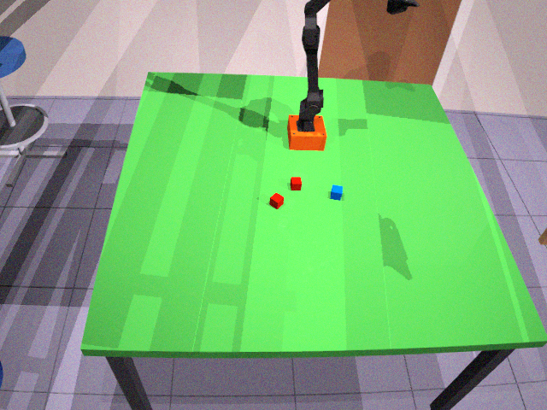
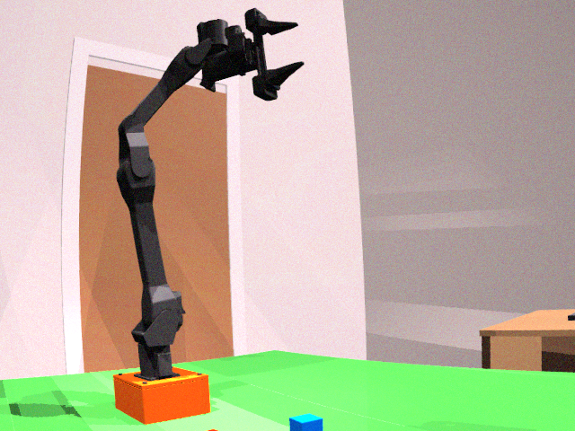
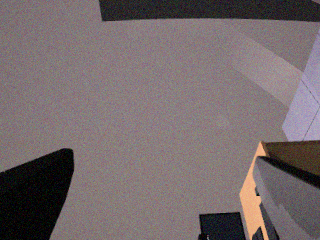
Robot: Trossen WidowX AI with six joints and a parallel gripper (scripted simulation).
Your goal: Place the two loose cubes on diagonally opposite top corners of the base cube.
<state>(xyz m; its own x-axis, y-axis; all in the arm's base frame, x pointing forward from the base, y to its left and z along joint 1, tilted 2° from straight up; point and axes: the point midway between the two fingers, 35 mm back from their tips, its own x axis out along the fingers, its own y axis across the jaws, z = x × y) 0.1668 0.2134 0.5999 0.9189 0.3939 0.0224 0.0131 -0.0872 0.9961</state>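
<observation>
Now: the blue cube 110 mm ahead of my gripper tip, 140 mm to the right of it and 660 mm below it.
</observation>
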